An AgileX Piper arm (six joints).
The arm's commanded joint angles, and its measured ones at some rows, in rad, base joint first. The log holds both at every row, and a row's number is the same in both.
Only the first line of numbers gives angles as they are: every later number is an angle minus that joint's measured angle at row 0.
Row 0, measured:
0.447, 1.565, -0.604, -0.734, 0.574, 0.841
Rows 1 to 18, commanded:
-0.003, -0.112, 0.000, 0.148, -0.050, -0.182
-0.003, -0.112, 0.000, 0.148, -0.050, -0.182
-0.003, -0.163, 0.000, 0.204, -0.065, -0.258
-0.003, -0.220, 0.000, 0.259, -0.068, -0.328
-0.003, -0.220, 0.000, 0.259, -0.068, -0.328
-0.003, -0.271, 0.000, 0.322, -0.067, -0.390
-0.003, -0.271, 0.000, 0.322, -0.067, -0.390
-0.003, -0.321, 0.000, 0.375, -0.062, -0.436
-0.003, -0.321, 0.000, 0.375, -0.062, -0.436
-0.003, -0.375, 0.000, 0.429, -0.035, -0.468
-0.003, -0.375, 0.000, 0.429, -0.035, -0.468
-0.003, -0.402, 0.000, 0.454, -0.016, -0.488
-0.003, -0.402, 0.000, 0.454, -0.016, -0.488
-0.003, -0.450, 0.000, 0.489, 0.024, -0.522
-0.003, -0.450, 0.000, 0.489, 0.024, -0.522
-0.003, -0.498, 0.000, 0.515, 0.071, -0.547
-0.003, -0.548, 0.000, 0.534, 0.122, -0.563
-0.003, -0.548, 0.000, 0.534, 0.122, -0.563
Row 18, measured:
0.000, -0.478, 0.000, 0.498, 0.044, -0.520
